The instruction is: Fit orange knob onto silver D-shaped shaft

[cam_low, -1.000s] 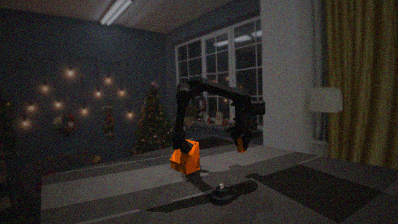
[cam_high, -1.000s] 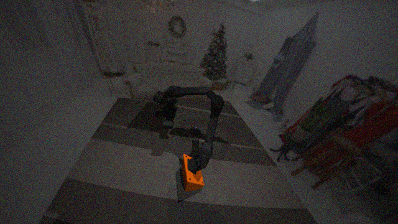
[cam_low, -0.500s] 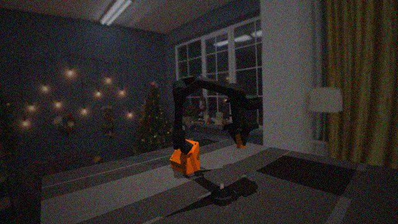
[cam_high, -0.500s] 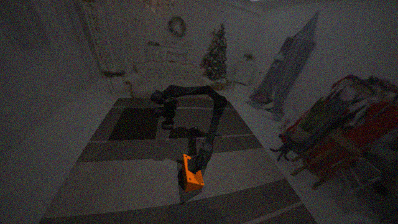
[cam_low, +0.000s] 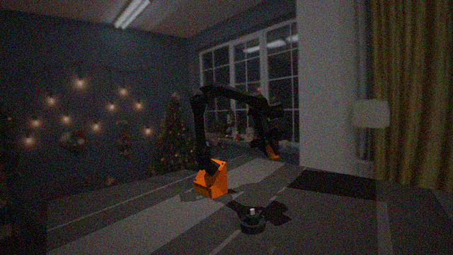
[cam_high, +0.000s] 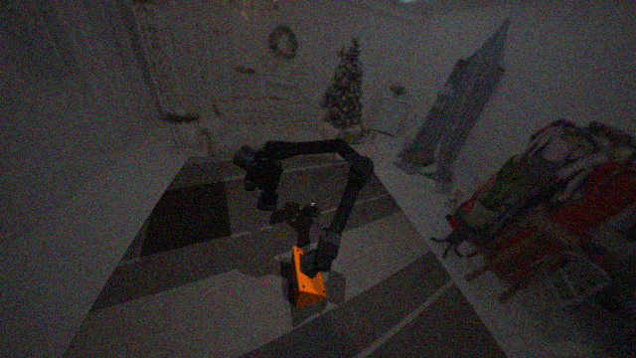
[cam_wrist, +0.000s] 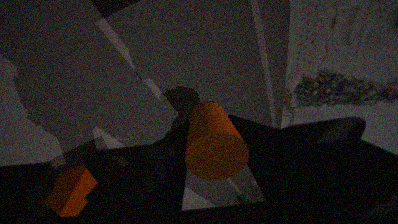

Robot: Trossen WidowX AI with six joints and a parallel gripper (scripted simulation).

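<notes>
My gripper tip is now 3 cm below the orange knob and 2 cm past it. The rest, counted from my gripper tip: round pedestal (19 cm to the right, 16 cm below, 8 cm ahead).
</notes>
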